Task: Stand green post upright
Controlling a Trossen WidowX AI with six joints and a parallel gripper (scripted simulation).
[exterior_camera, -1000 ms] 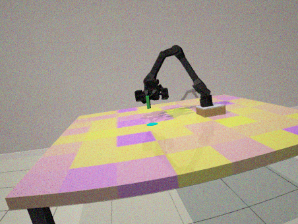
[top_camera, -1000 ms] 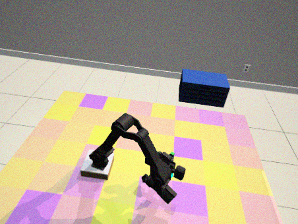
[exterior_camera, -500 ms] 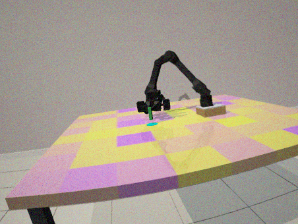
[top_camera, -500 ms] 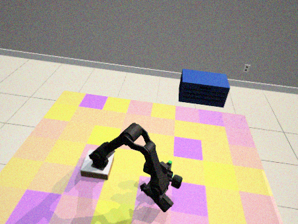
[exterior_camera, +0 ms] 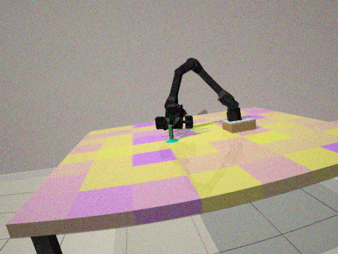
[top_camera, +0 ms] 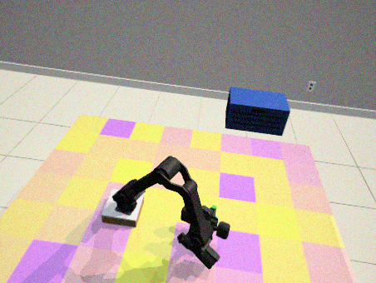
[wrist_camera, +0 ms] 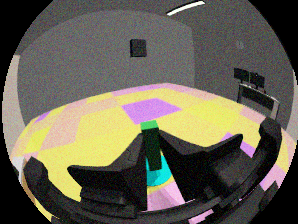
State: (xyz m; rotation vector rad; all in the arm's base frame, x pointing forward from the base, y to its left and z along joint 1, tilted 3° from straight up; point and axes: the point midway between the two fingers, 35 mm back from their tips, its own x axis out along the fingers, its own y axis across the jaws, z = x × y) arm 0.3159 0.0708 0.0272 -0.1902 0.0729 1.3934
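The green post lies 2 cm below my gripper tip. The rest, counted from my gripper tip: cyan circle (6 cm below).
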